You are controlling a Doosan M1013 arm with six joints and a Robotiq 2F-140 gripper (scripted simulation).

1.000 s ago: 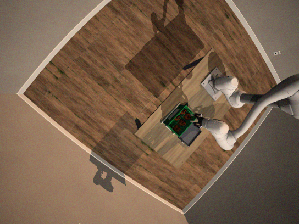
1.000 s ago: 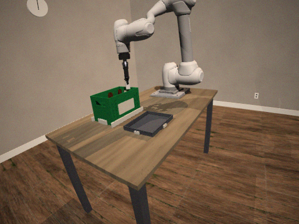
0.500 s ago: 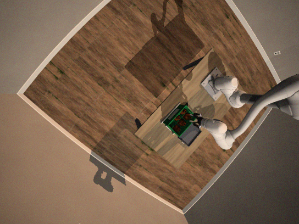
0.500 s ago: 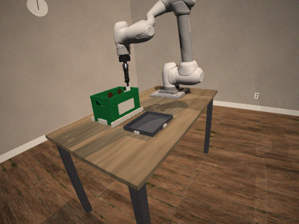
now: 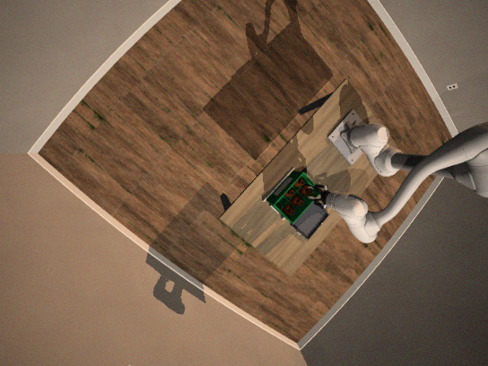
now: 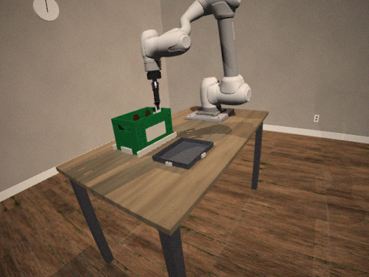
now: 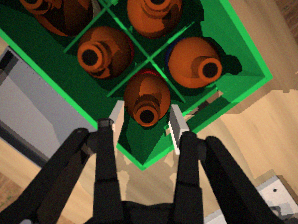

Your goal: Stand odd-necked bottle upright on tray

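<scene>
Now: hand 10 cm above the green crate, 9 cm short of it and 3 cm to the left of it. From my hand the other things lie so: dark grey tray: 24 cm to the left, 17 cm below, 8 cm ahead.
</scene>
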